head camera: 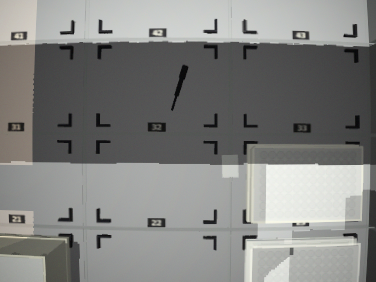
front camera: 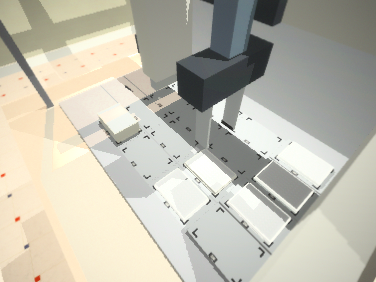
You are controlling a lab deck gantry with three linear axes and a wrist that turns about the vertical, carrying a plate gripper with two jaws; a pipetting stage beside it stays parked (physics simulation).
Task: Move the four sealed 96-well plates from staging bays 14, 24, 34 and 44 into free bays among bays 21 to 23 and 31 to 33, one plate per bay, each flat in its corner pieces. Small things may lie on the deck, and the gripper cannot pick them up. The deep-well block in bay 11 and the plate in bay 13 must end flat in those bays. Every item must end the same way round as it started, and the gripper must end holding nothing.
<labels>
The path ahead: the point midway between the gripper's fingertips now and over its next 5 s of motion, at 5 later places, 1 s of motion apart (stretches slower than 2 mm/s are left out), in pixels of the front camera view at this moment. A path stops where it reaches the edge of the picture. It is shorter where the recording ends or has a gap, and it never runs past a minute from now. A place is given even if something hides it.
My gripper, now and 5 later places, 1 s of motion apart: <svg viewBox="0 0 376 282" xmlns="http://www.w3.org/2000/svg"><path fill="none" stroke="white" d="M215 134L275 181L270 192L263 203L258 210L260 207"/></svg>
</labels>
